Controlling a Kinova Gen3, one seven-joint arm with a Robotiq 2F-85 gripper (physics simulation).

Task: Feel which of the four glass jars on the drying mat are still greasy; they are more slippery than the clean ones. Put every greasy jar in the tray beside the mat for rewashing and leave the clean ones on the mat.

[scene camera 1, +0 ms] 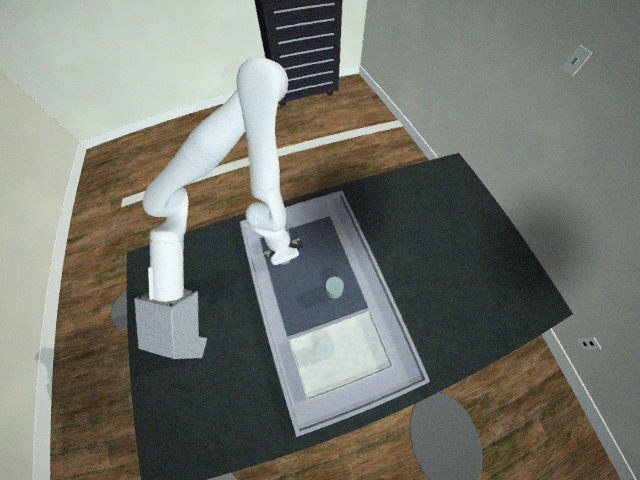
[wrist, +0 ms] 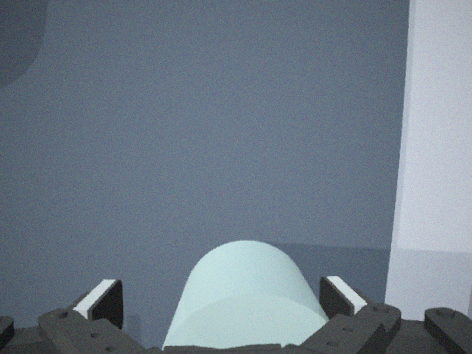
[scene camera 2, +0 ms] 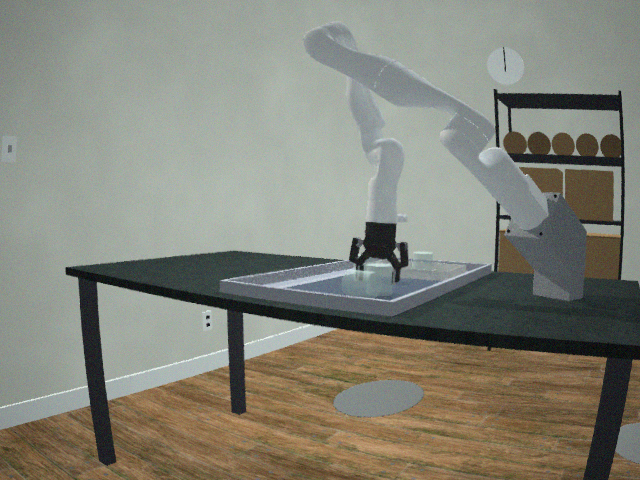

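Where they show: gripper, fingertip midpoint: (wrist: 221, 300) (scene camera 2: 376, 282); arm's base, link origin: (scene camera 1: 167, 295) (scene camera 2: 532, 214).
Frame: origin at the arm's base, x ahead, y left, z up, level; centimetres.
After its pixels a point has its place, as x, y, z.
Observation:
The drying mat (scene camera 1: 316, 231) {49.0, 24.8, -20.8} (scene camera 2: 323, 287) {50.6, 17.8, -20.8} (wrist: 200, 125) {38.8, 7.6, -20.8} is dark blue. My gripper (scene camera 1: 282, 249) {35.8, 14.8, -18.2} (scene camera 2: 378, 274) {35.8, 14.8, -18.2} (wrist: 222, 300) {35.8, 14.8, -18.2} is open and low over its far part, one finger on each side of an upright pale green glass jar (scene camera 2: 381, 285) (wrist: 245, 270). Neither finger is seen gripping it. A second jar (scene camera 2: 352, 284) {34.7, 25.5, -17.4} stands close by, partly behind the left finger in scene camera 2. Another jar (scene camera 1: 334, 287) {51.7, -1.4, -13.6} stands alone on the mat. A jar (scene camera 1: 325, 349) {45.4, -21.0, -13.8} (scene camera 2: 422, 255) {43.8, -18.4, -14.3} stands in the pale tray (scene camera 1: 361, 346) {57.9, -22.1, -20.9} beside the mat. The arm hides most of the nearby jars in scene camera 1.
A low-walled grey-lilac surround (scene camera 1: 395, 361) {68.6, -29.2, -21.1} (scene camera 2: 310, 299) (wrist: 435, 125) {27.2, 4.4, -21.1} encloses the mat and tray on the dark table (scene camera 1: 439, 222) {103.2, 20.8, -21.2} (scene camera 2: 196, 263) {116.9, 12.3, -21.2}. The robot's base block (scene camera 1: 168, 330) {1.9, -10.9, 1.3} (scene camera 2: 558, 258) {-7.2, -1.6, -10.2} stands on the table beside the surround.

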